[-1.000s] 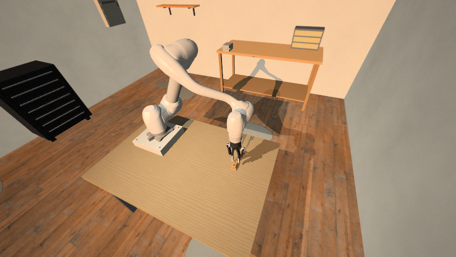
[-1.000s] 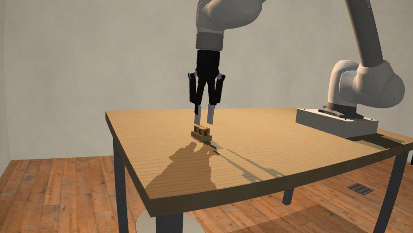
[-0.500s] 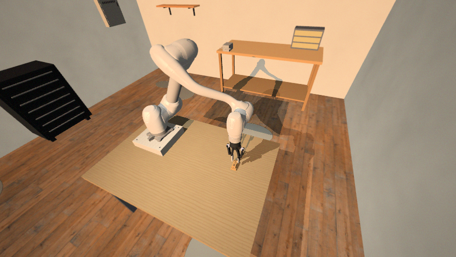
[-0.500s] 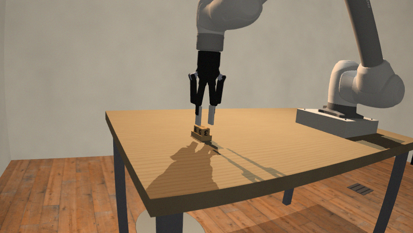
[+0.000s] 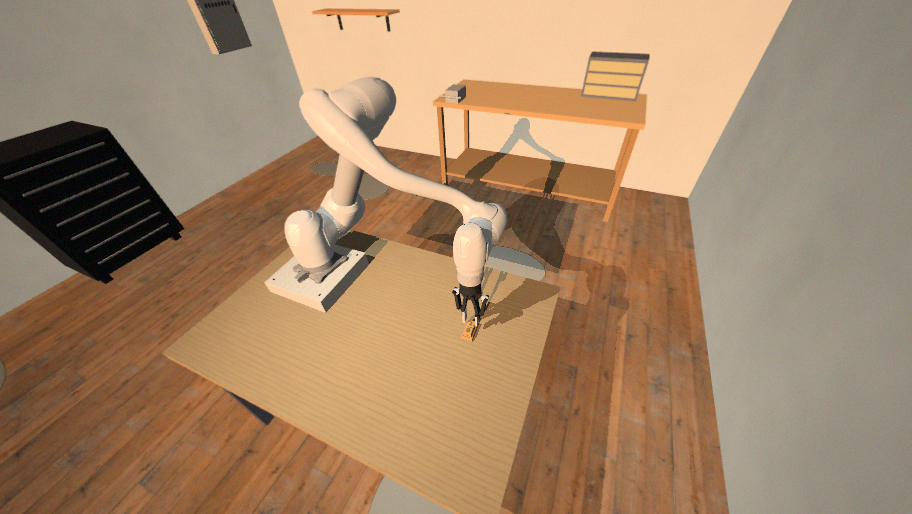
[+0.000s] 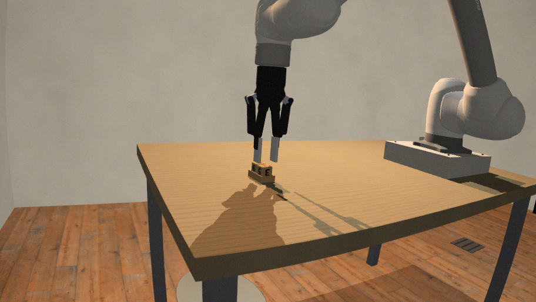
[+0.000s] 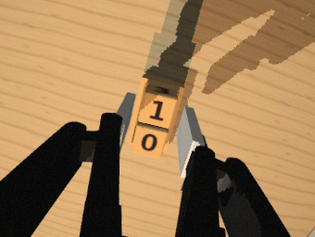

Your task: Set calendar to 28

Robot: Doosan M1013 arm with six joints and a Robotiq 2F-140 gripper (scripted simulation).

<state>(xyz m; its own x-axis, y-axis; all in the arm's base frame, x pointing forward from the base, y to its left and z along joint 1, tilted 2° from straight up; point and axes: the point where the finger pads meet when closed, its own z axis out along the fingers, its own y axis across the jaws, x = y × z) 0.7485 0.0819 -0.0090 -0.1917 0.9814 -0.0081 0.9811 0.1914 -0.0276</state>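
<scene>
Right now my hand is 2 cm to the left of the wooden calendar tray and 7 cm above it.
</scene>
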